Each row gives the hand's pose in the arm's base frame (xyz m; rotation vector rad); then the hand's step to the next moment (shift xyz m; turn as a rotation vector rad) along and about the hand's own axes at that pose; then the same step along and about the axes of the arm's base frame.
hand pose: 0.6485 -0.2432 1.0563 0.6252 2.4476 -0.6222
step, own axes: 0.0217 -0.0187 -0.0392 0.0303 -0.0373 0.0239
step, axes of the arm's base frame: -0.0412 0.0130 0.0222 -0.0340 -0.0333 -0.0249
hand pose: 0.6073 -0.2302 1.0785 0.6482 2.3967 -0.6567
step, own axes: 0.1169 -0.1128 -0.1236 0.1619 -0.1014 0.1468
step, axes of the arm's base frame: -0.1969 0.0196 0.0500 -0.1182 -0.1142 -0.1762
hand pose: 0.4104 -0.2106 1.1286 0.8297 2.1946 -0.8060
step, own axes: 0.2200 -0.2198 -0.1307 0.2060 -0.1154 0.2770
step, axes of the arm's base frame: -0.3354 0.0324 -0.0158 -0.1090 -0.2018 -0.2826
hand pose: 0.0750 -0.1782 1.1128 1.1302 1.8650 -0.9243
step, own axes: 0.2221 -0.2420 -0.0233 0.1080 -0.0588 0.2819
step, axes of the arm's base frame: -0.2995 0.0185 -0.1356 -0.0241 -0.2228 -0.2106
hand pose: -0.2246 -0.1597 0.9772 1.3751 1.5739 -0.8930
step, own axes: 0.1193 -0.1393 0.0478 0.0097 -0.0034 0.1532
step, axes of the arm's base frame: -0.1364 -0.0170 -0.1305 0.0173 -0.1361 -0.0690
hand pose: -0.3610 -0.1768 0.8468 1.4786 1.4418 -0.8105
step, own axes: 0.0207 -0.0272 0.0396 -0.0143 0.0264 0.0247
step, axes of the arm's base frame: -0.0195 -0.0298 -0.0383 0.0276 -0.0263 0.0074
